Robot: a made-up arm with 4 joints.
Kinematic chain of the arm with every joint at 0, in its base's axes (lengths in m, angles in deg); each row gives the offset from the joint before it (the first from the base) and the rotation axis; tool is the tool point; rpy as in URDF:
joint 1: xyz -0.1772 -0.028 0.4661 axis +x
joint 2: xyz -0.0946 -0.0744 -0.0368 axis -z
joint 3: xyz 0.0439 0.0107 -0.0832 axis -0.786 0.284 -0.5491
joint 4: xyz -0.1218 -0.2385 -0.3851 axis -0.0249 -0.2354 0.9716
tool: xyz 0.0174 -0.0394 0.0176 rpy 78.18 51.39 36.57
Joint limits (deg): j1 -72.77..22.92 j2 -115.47..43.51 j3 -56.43..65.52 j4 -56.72..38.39
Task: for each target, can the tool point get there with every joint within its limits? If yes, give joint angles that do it. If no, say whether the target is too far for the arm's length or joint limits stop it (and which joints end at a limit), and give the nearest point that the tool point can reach.
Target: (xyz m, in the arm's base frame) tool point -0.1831 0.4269 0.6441
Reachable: no: joint limits stop it (at a limit: joint 1, joint 3, joint 4) | nearest point -0.2469 0.2664 -0.0163 | short by 0.683 m
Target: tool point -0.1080 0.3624 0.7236
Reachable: no: joint limits stop it (at a limit: joint 1, joint 2, joint 3) | nearest point 0.1232 -0.2092 0.6734 | short by 0.619 m
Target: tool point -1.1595 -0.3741 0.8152
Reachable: no: too far | nearest point -0.6783 -0.2704 0.6421 | short by 0.522 m
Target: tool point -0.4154 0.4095 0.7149
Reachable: no: joint limits stop it (at a limit: joint 1, joint 2, joint 3, joint 4) | nearest point -0.7080 0.0009 0.3555 | short by 0.618 m
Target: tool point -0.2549 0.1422 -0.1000
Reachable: yes | joints 13.79 -78.68 -46.57 -5.83
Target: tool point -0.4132 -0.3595 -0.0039
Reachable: yes | joints -1.46 16.02 2.05 2.41
